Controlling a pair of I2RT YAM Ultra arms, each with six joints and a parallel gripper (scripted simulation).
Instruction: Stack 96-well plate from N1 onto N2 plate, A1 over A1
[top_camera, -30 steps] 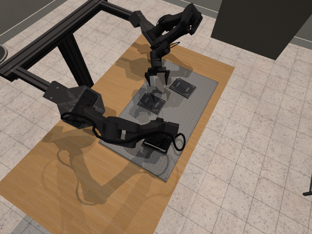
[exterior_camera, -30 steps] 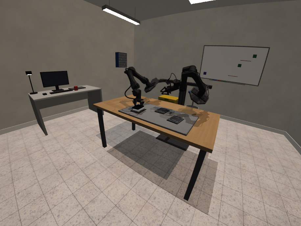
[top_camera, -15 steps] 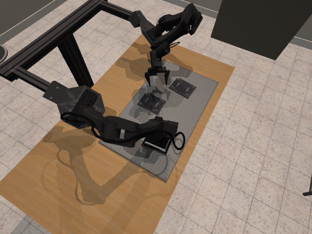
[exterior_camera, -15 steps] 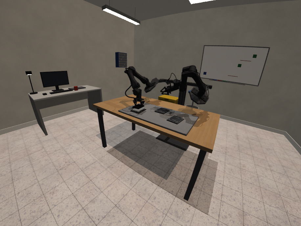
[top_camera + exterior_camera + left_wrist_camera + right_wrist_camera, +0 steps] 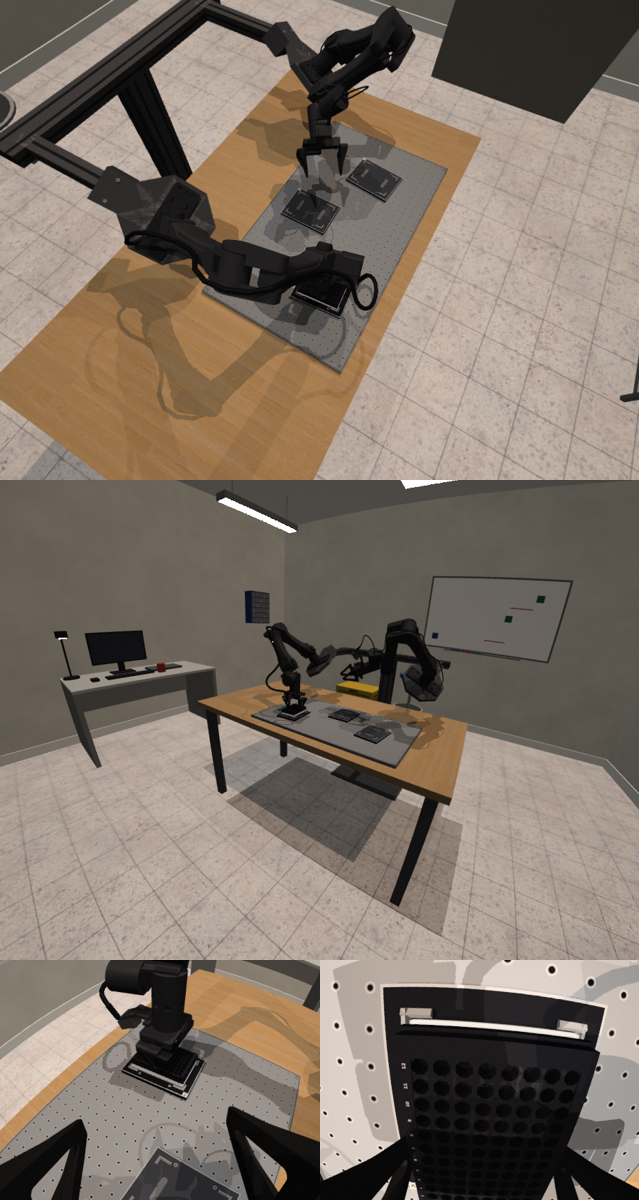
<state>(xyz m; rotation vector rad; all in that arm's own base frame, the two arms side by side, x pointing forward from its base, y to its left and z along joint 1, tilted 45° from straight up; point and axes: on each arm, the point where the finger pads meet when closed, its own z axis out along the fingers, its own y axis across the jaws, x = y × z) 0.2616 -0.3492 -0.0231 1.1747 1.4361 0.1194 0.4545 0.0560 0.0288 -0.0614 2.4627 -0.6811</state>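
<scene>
The black 96-well plate lies right at my right hand. Also, from my right hand: white 96-well plate: 20 mm below.
</scene>
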